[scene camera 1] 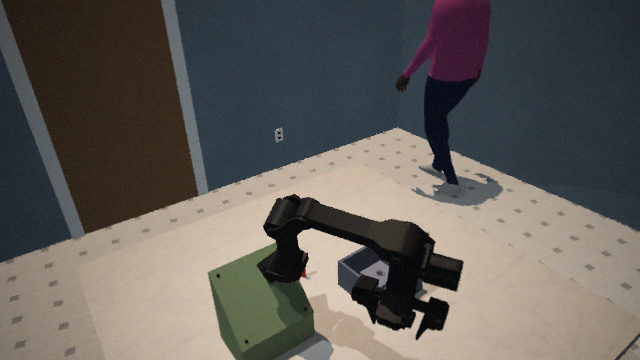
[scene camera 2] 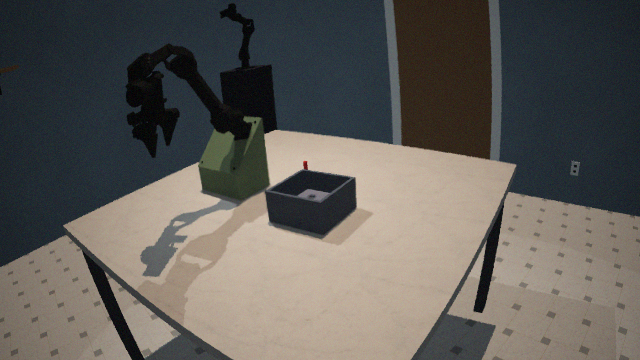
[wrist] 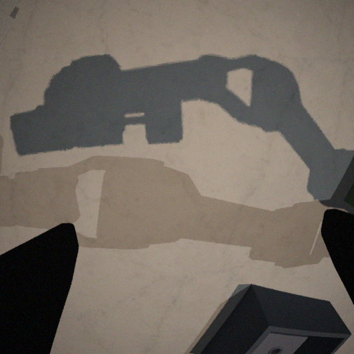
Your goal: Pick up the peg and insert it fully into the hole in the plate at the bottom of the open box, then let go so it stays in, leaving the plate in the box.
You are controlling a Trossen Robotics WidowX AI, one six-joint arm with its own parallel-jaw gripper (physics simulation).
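Places are measured from the arm's base along level axes (x ahead, y left, z up), in metres.
Pixels of known places: gripper, fingertip midpoint: (scene camera 1: 395, 330) (scene camera 2: 161, 151); arm's base at its link origin: (scene camera 1: 272, 267) (scene camera 2: 243, 131).
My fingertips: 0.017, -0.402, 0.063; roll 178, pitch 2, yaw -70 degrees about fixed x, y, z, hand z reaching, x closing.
Observation:
For each thing: its middle in the pictures, then the offset to it from my fingertips, as dx, dy, dz. Level surfaces: height alone.
- small red peg at the middle of its body: (scene camera 1: 303, 267) (scene camera 2: 306, 172) +0.167, +0.495, -0.231
- open dark box at the middle of its body: (scene camera 2: 312, 199) (scene camera 1: 380, 275) +0.305, +0.283, -0.222
- light grey plate at the middle of its body: (scene camera 2: 312, 204) (scene camera 1: 379, 278) +0.305, +0.283, -0.237
- table at its surface level: dz -0.271
A small red peg (scene camera 1: 304, 273) (scene camera 2: 305, 165) stands on the table behind the box in the scene camera 2 view; its lower part is hidden there. In the scene camera 1 view it shows close beside the arm's base. The open dark box (scene camera 1: 348, 276) (scene camera 2: 295, 215) (wrist: 297, 307) holds a light grey plate (scene camera 1: 371, 272) (scene camera 2: 306, 193) (wrist: 263, 346) with a round hole at its bottom. My gripper (scene camera 1: 396, 330) (scene camera 2: 160, 151) (wrist: 203, 231) is open and empty, high above the table, pointing down, away from the peg and to the side of the box.
The arm stands on a green base block (scene camera 1: 255, 300) (scene camera 2: 235, 175) on the table (scene camera 1: 175, 280) (scene camera 2: 400, 215). A second arm on a dark pedestal (scene camera 2: 248, 97) stands beyond the table. A person in a pink top (scene camera 1: 457, 40) is near the far wall. Arm shadows lie on the table.

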